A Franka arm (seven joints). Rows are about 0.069 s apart.
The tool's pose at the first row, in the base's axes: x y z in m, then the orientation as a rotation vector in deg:
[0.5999 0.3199 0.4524 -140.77 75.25 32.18]
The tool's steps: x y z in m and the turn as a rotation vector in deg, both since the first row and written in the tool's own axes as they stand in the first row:
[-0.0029 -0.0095 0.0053 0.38 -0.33 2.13]
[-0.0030 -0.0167 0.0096 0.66 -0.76 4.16]
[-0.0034 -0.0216 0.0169 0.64 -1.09 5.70]
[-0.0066 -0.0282 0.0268 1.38 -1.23 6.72]
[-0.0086 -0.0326 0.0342 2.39 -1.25 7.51]
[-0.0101 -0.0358 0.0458 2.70 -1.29 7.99]
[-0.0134 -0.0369 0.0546 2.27 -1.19 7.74]
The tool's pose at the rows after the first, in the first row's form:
[0.6054 0.3294 0.4498 -139.13 77.87 32.78]
[0.6105 0.3352 0.4467 -137.53 80.30 33.54]
[0.6130 0.3413 0.4408 -136.46 82.13 34.29]
[0.6149 0.3515 0.4341 -135.20 83.32 34.10]
[0.6162 0.3585 0.4289 -133.92 84.24 33.50]
[0.6158 0.3663 0.4196 -133.36 84.80 33.41]
[0.6133 0.3731 0.4135 -133.91 84.56 33.58]

